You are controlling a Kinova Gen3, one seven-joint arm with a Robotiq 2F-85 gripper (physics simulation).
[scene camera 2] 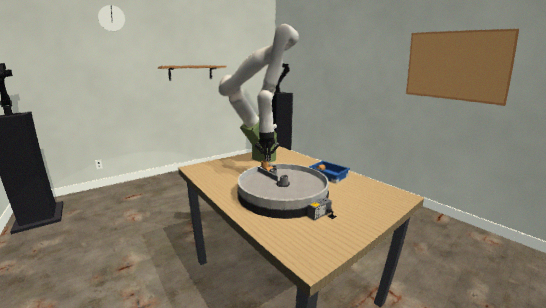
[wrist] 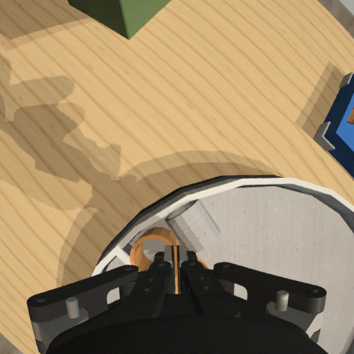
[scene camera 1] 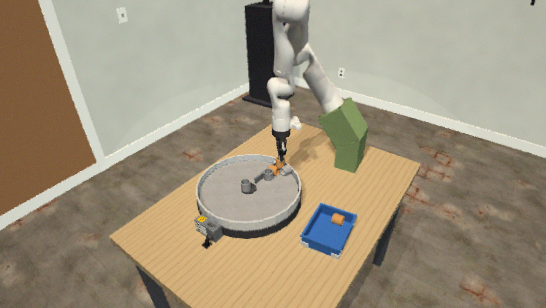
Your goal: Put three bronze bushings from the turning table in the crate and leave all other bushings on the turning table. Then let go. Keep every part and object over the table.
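Frame: origin at the arm's base, x ahead, y left, z up, level; millimetres.
Seen in the pictures: gripper, fingertip midpoint: (scene camera 2: 267,161) (scene camera 1: 281,160); arm's base, link origin: (scene camera 2: 252,121) (scene camera 1: 334,107).
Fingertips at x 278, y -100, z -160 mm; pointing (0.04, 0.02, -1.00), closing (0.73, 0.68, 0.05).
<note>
Offsets run from my fingertips to a thing's top centre. "spot": to the spot under its first point. Level surfaces: height alone.
My gripper (scene camera 1: 281,159) (scene camera 2: 267,158) (wrist: 175,256) is shut on the wall of a bronze bushing @[dx -10, dy -12, dz +2 mm] (scene camera 1: 280,163) (wrist: 156,233) at the far side of the turning table (scene camera 1: 250,225) (scene camera 2: 280,201) (wrist: 270,225). Another bronze bushing @[dx +30, dy -17, dz -19 mm] (scene camera 1: 274,170) lies just beneath it, mostly hidden by the fingers in the wrist view. A grey bushing @[dx +3, dy +26, dz -19 mm] (scene camera 1: 285,170) (wrist: 192,225) lies beside them near the rim. Another grey bushing @[dx +69, dy -18, dz -19 mm] (scene camera 1: 268,174) and a grey cylinder @[dx +182, dy -50, dz -11 mm] (scene camera 1: 245,186) (scene camera 2: 284,180) stand nearer the middle. One bronze bushing @[dx +99, dy +322, dz -67 mm] (scene camera 1: 338,219) (scene camera 2: 321,167) lies in the blue crate @[dx +164, dy +316, dz -60 mm] (scene camera 1: 318,248) (scene camera 2: 340,175) (wrist: 341,107).
A dark bar @[spot: dx +105, dy -39, dz -38 mm] (scene camera 1: 259,177) (scene camera 2: 268,173) lies across the turning table's far part. A raised rim surrounds it. A grey control box @[spot: dx +423, dy -32, dz -52 mm] (scene camera 1: 208,228) (scene camera 2: 320,208) is at its near side. The green arm base (scene camera 1: 350,135) stands at the wooden table's @[dz -110 mm] (scene camera 1: 240,270) far edge.
</note>
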